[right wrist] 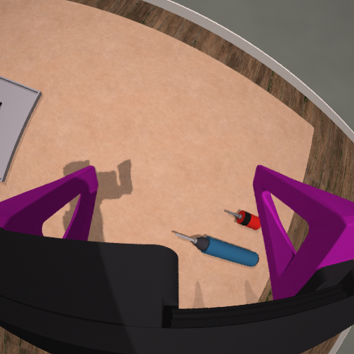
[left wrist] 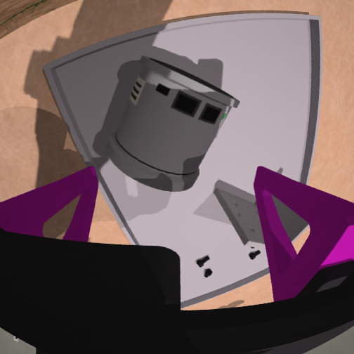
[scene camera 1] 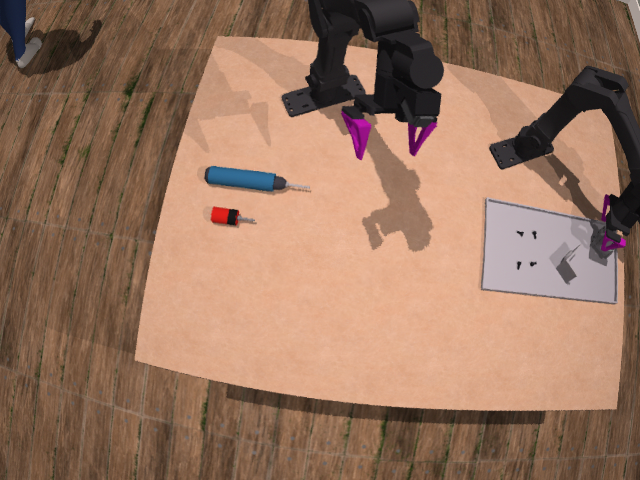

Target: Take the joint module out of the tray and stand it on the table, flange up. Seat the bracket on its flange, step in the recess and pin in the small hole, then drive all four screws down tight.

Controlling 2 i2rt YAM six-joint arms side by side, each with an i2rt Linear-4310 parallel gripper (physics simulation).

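Places are measured from the left arm's base along level axes (x ahead, y left, z up), in metres.
Pixels of known places: left gripper, fingertip midpoint: (scene camera 1: 603,235); right gripper, fingertip midpoint: (scene camera 1: 386,156); left arm's base, link origin: (scene camera 1: 522,149); right arm's base, link origin: (scene camera 1: 323,95).
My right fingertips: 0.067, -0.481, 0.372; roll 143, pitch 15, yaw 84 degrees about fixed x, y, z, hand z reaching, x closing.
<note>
For each thing: its middle in the pictures, then the offset to it from my right fingertips, as dx, dy, dz. Level surfaces: height alone.
- grey joint module, body centre: (scene camera 1: 604,241) +0.255, +0.584, -0.337
- tray, body centre: (scene camera 1: 556,254) +0.221, +0.431, -0.364
- grey bracket, body centre: (scene camera 1: 573,262) +0.264, +0.453, -0.333
- blue screwdriver, body centre: (scene camera 1: 255,180) -0.191, -0.186, -0.352
- shorter red screwdriver, body centre: (scene camera 1: 233,217) -0.128, -0.258, -0.355
- table, surface height: dz -0.372
The grey joint module (scene camera 1: 598,250) (left wrist: 162,125) lies on its side in the tray (scene camera 1: 501,276) (left wrist: 280,65), toward the tray's right end in scene camera 1 and partly hidden there by the left arm. The grey bracket (scene camera 1: 566,269) (left wrist: 235,212) lies in the tray beside it, partly behind a finger in the left wrist view. Four small black screws (scene camera 1: 520,233) (scene camera 1: 534,234) (scene camera 1: 518,265) (scene camera 1: 532,264) lie in the tray. My left gripper (scene camera 1: 614,222) (left wrist: 175,174) is open and empty above the module. My right gripper (scene camera 1: 386,156) (right wrist: 175,174) is open and empty above the table.
A blue screwdriver (scene camera 1: 241,178) (right wrist: 230,251) and a shorter red screwdriver (scene camera 1: 224,215) (right wrist: 249,220) lie on the table (scene camera 1: 310,310) (right wrist: 175,110) at the left in scene camera 1. A person's legs (scene camera 1: 14,31) show on the floor at the top left.
</note>
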